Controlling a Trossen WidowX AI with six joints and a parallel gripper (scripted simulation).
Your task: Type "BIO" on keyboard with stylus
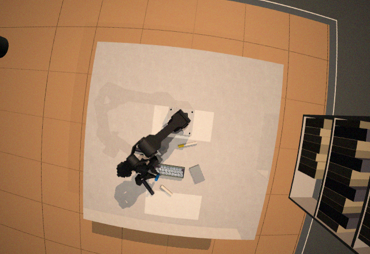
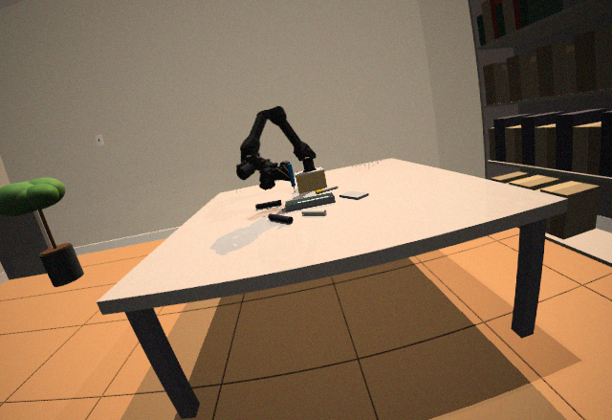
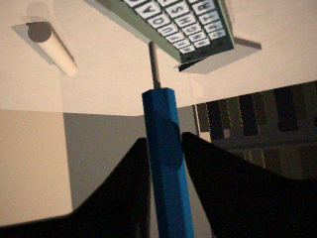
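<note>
My gripper tip is 150 mm short of the pale cylinder, 30 mm to the right of it and 110 mm above it. From my gripper tip the other things lie so: blue stylus: 10 mm below; yellow-and-white pen: 160 mm behind, 160 mm to the left, 110 mm below; stylus tip: 50 mm below.
</note>
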